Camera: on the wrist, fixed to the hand. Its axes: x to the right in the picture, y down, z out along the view.
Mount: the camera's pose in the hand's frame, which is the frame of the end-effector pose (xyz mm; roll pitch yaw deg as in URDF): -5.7 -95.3 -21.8 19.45 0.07 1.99
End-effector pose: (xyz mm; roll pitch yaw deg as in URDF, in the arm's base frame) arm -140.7 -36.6 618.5 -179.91 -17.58 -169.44
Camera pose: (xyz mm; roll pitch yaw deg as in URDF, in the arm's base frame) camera -111.4 -128.0 637.7 -159.83 -17.64 -171.53
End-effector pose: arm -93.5 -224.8 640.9 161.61 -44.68 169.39
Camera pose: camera -113.9 -320.0 630.2 -177.06 -45.34 166.73
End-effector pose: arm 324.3 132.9 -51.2 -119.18 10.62 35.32
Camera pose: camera 318.0 162.0 42.1 -99.94 12.32 34.26
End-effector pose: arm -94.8 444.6 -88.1 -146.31 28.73 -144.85
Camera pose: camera -79.9 372.9 -23.1 -127.82 29.76 -146.80
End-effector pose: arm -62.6 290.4 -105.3 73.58 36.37 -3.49
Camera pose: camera -125.3 288.2 -180.5 93.47 34.48 -2.73
